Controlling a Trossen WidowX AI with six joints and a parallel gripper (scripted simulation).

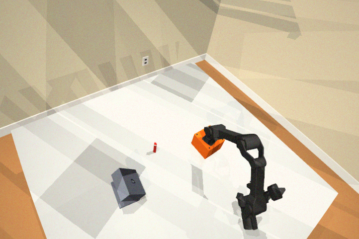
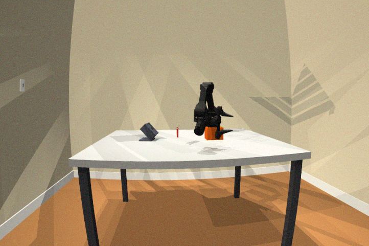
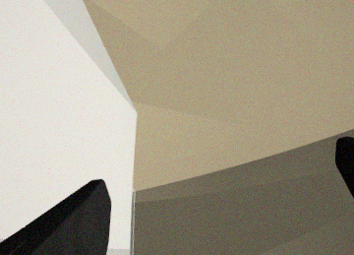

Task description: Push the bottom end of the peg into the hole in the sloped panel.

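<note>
Now: the red flat-sided peg 59 cm to the right of my gripper tip, 20 cm ahead of it and 9 cm below it. From my gripper tip the other things lie so: grey sloped panel (52 cm to the right, 43 cm ahead, 9 cm below).
</note>
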